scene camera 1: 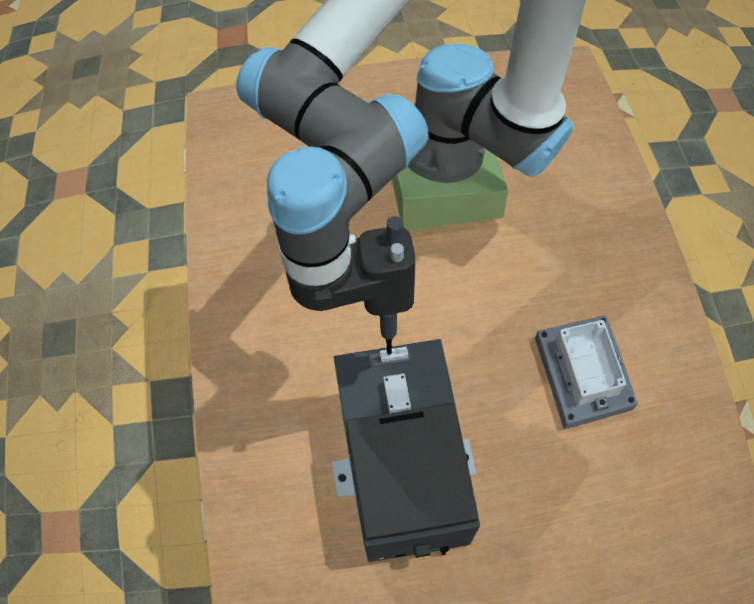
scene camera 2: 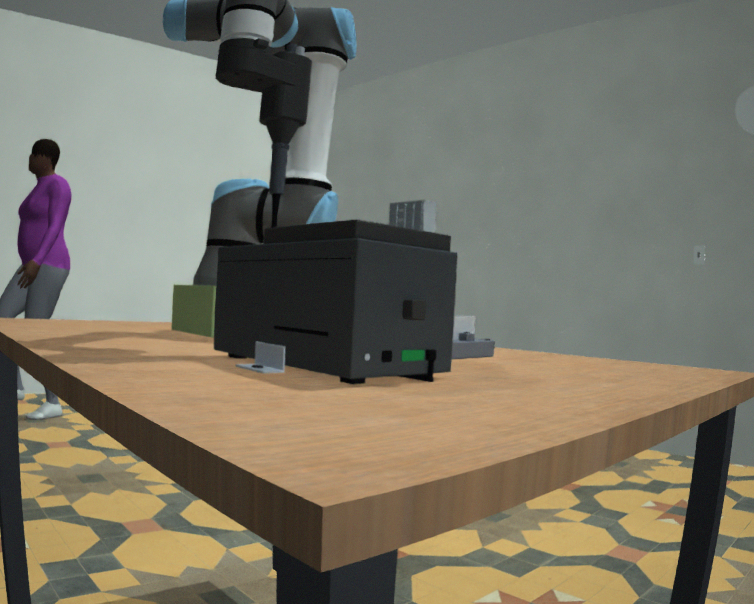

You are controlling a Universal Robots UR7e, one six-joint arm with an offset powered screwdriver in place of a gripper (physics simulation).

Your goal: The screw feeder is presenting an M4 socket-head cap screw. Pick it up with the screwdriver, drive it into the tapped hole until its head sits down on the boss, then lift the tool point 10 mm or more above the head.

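Scene:
Grey fixture plate: [scene camera 1: 611, 413] and [scene camera 2: 479, 348] are the same spot on it.

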